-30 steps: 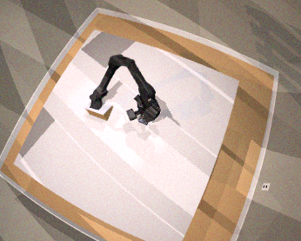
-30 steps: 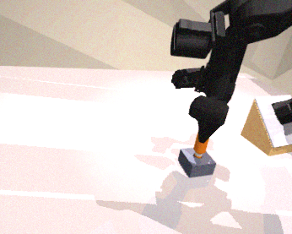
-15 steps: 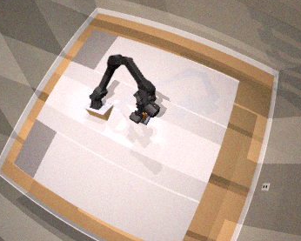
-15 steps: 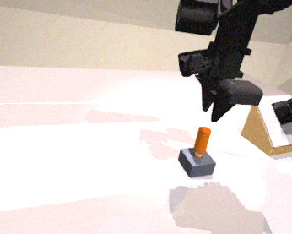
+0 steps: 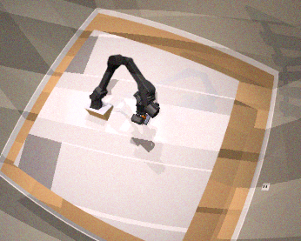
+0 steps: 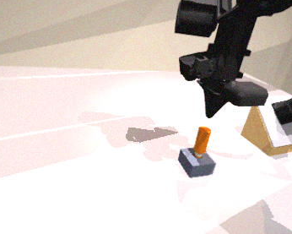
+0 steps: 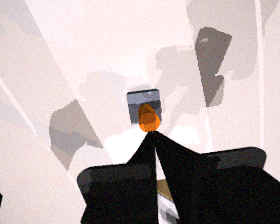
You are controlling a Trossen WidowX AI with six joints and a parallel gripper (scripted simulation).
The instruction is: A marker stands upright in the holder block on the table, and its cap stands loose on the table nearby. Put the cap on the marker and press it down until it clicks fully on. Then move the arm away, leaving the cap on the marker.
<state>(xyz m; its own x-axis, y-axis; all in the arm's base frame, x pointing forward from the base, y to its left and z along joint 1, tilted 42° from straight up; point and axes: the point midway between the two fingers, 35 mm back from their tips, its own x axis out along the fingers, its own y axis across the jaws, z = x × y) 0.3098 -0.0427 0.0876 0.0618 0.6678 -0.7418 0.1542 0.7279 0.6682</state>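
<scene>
Now: gripper tip 60 mm above the orange cap.
</scene>
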